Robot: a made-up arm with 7 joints.
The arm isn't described. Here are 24 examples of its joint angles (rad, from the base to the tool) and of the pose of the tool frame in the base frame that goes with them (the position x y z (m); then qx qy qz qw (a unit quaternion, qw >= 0)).
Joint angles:
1: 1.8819 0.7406 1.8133 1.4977 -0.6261 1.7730 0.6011
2: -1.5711 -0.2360 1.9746 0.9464 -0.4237 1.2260 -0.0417
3: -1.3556 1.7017 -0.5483 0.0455 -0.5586 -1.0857 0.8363
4: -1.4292 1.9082 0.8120 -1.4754 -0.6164 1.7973 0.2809
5: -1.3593 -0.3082 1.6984 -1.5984 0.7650 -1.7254 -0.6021
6: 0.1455 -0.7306 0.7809 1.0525 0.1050 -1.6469 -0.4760
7: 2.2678 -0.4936 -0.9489 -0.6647 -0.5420 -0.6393 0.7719
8: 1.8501 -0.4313 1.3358 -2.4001 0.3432 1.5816 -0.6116
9: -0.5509 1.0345 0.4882 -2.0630 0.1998 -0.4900 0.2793
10: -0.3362 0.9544 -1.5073 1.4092 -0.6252 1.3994 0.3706
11: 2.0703 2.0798 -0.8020 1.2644 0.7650 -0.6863 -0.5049
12: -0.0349 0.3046 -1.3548 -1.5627 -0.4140 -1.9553 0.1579
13: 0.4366 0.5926 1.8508 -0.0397 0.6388 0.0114 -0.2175
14: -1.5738 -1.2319 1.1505 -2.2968 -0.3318 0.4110 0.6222
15: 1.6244 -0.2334 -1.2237 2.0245 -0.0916 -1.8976 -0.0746
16: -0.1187 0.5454 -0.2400 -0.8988 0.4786 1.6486 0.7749
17: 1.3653 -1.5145 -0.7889 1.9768 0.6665 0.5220 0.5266
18: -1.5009 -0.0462 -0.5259 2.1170 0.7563 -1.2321 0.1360
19: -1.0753 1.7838 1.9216 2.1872 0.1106 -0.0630 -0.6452
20: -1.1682 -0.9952 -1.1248 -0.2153 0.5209 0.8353 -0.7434
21: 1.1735 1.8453 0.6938 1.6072 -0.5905 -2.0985 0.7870
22: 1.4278 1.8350 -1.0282 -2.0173 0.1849 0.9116 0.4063
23: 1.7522 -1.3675 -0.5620 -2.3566 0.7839 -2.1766 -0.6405
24: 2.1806 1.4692 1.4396 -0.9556 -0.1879 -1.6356 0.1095
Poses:
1: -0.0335 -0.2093 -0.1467 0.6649 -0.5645 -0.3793 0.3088
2: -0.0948 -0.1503 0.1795 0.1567 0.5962 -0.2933 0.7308
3: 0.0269 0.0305 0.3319 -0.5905 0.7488 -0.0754 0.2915
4: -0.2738 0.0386 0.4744 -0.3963 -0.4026 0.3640 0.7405
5: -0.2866 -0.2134 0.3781 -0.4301 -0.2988 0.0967 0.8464
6: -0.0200 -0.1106 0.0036 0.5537 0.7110 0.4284 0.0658
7: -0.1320 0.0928 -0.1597 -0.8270 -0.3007 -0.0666 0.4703
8: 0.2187 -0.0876 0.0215 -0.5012 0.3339 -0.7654 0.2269
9: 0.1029 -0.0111 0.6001 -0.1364 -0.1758 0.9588 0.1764
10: 0.1312 0.0647 0.2465 -0.6130 -0.7723 0.1279 0.1071
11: -0.2163 0.1364 -0.1266 -0.7398 -0.5450 0.2893 0.2682
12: 0.0404 -0.0259 0.3751 -0.1167 -0.1450 -0.3933 0.9004
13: 0.3615 -0.1585 0.0312 -0.4105 0.7684 0.2451 0.4254
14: -0.2644 -0.1190 0.0732 0.3162 -0.9454 -0.0311 0.0729
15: 0.0452 -0.1585 -0.3767 0.2876 -0.7493 -0.1628 0.5740
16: 0.1756 -0.0266 0.3739 -0.0897 -0.4078 0.5628 0.7134
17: -0.0402 -0.1543 -0.0590 0.3161 -0.5772 -0.5410 0.5238
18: -0.1095 -0.2724 0.5196 -0.0297 0.7352 -0.5734 0.3601
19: 0.0651 -0.2720 0.5112 0.4451 -0.7797 0.4344 0.0719
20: -0.1454 0.0875 0.3573 -0.6895 -0.4121 -0.4240 0.4183
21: 0.2623 -0.0843 -0.3412 -0.1189 -0.9740 0.0374 0.1893
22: 0.2538 0.1037 -0.0255 -0.6667 -0.1059 -0.6488 0.3512
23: 0.2862 -0.1303 -0.1257 0.1769 0.1685 0.7926 0.5587
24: -0.0976 0.0966 -0.3176 -0.8630 -0.0921 -0.3926 0.3045
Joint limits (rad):
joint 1: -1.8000..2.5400
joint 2: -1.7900..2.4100
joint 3: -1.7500..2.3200
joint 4: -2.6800..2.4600
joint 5: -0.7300..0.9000
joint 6: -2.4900..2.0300
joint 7: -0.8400..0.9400
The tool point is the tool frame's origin. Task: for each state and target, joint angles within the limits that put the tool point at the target. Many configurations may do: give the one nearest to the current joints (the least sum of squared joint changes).
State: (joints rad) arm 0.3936 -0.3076 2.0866 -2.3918 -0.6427 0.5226 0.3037
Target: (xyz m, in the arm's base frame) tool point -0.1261 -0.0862 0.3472
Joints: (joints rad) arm -0.1756 -0.4963 2.2176 -2.5259 -0.3022 0.0102 0.2806
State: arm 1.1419 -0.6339 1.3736 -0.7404 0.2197 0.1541 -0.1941
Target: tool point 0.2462 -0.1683 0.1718
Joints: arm 1.0027 -0.8624 1.5262 -1.2151 0.5383 0.4238 -0.3001
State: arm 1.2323 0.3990 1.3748 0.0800 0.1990 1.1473 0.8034
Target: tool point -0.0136 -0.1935 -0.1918
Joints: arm 1.7649 0.1835 1.4817 0.3512 0.1453 1.0512 0.8890
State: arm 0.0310 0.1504 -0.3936 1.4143 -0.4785 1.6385 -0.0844
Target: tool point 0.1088 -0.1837 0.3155
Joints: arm -0.7521 -0.2480 0.0663 1.7079 -0.6863 1.5846 0.0473
